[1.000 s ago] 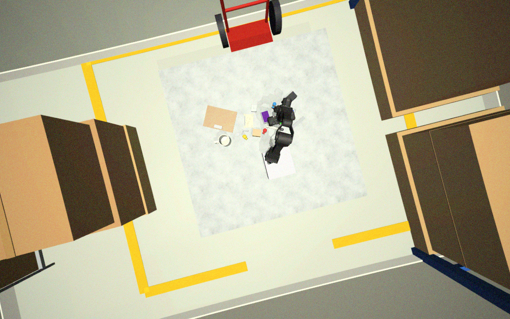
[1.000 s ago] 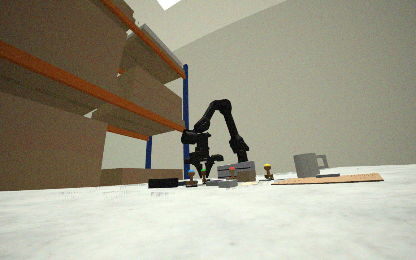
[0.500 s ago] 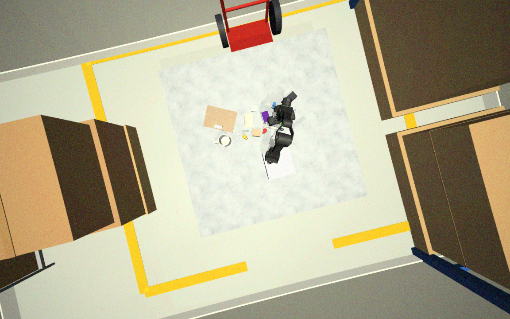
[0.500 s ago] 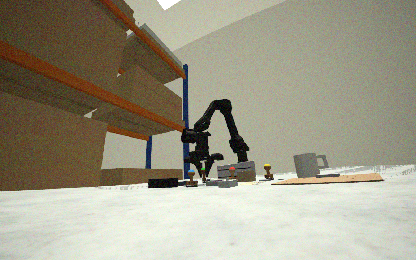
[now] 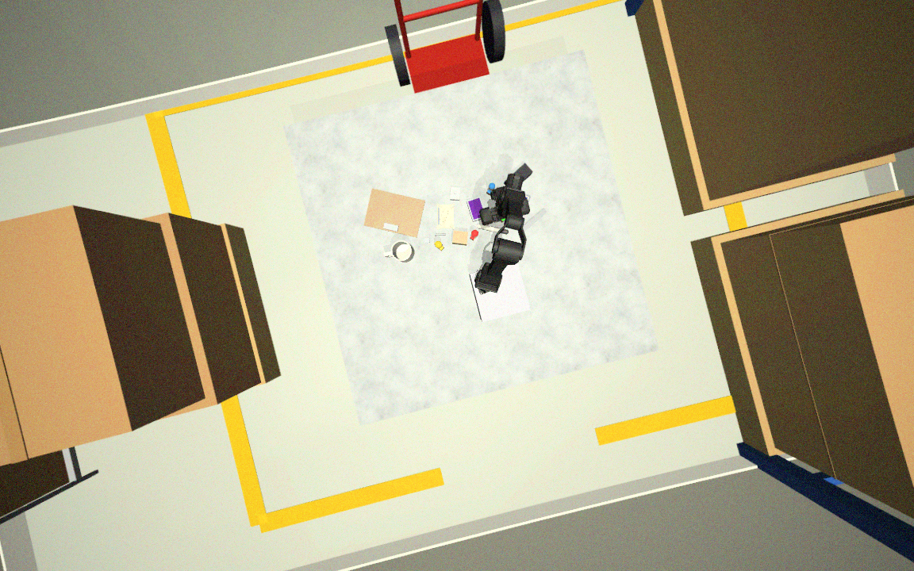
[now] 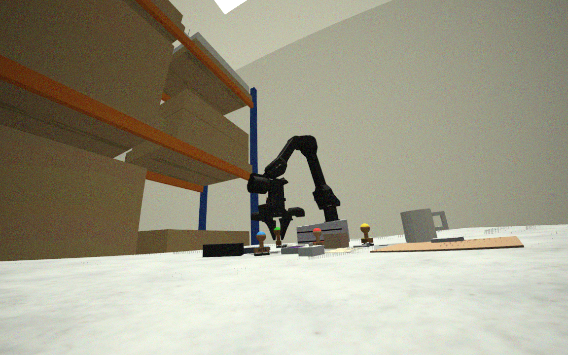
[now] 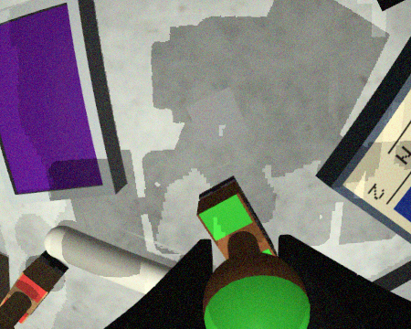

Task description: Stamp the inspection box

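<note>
Right now my gripper tip is 8 cm to the right of the purple ink pad, 7 cm short of it and 3 cm above it. From my gripper tip the other things lie so: blue-and-white tin 9 cm to the right, 2 cm below, 2 cm ahead; then green-knobbed stamp right at my gripper tip; then marker 4 cm behind, 3 cm to the left, 3 cm below.
</note>
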